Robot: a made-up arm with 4 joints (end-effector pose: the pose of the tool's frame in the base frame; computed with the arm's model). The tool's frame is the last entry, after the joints. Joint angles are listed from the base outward.
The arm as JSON. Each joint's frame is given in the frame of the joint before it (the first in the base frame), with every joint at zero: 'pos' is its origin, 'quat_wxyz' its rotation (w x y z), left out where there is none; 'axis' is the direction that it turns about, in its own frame. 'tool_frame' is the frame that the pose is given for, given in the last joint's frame.
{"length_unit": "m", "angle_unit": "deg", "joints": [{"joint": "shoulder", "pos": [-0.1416, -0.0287, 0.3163], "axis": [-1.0, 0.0, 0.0]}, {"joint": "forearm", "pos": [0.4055, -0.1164, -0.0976], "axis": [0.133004, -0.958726, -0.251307]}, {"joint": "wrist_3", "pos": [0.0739, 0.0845, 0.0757], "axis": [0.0, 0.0, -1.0]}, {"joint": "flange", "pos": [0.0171, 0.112, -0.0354], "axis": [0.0, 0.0, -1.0]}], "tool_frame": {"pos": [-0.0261, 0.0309, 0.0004], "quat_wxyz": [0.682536, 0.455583, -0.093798, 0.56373]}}
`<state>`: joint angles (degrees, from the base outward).
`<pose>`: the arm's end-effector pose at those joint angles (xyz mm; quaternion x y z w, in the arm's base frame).
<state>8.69 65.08 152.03 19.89</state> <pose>281.2 -227.4 375.5 0.2447 -0.6995 -0.6365 0.2137</pose>
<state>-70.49 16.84 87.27 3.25</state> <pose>467.7 -46.9 284.2 0.6842 -0.3693 -0.3728 0.5065</pose>
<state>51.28 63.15 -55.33 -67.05</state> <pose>237.9 -73.4 269.7 -0.1867 0.6624 0.7234 0.0552</pose>
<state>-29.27 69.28 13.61 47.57</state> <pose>309.2 -25.2 429.5 0.3594 -0.8062 -0.0527 0.4671</pose>
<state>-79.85 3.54 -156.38 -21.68</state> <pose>299.2 -2.7 148.8 0.2793 0.0921 -0.8368 0.4618</pose>
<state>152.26 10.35 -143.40 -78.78</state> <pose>289.8 52.9 417.7 -0.6701 -0.5602 0.3975 0.2813</pose>
